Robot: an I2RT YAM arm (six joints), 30 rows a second.
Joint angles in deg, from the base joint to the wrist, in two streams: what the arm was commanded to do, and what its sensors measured. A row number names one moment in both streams.
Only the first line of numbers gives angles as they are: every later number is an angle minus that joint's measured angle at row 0.
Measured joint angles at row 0:
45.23, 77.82, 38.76, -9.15, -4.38, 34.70
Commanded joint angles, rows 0 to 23:
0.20, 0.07, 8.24, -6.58, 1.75, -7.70
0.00, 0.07, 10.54, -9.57, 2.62, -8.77
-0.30, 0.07, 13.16, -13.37, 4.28, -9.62
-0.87, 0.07, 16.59, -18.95, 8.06, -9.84
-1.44, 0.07, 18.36, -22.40, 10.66, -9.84
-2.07, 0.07, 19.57, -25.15, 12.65, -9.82
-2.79, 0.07, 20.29, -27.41, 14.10, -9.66
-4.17, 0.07, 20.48, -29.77, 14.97, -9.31
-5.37, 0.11, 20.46, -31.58, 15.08, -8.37
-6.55, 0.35, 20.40, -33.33, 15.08, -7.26
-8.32, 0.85, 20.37, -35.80, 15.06, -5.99
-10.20, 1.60, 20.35, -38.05, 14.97, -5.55
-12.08, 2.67, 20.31, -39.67, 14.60, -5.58
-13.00, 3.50, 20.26, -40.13, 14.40, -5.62
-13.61, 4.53, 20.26, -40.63, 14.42, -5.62
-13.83, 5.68, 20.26, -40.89, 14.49, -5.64
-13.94, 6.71, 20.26, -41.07, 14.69, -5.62
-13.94, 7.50, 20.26, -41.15, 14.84, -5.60
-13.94, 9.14, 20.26, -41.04, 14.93, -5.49
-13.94, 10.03, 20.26, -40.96, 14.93, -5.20
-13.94, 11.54, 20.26, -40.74, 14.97, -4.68
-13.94, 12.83, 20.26, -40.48, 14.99, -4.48
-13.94, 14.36, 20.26, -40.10, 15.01, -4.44
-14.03, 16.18, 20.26, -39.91, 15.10, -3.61
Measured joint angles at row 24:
-13.68, 12.42, 20.09, -40.35, 14.10, -5.86
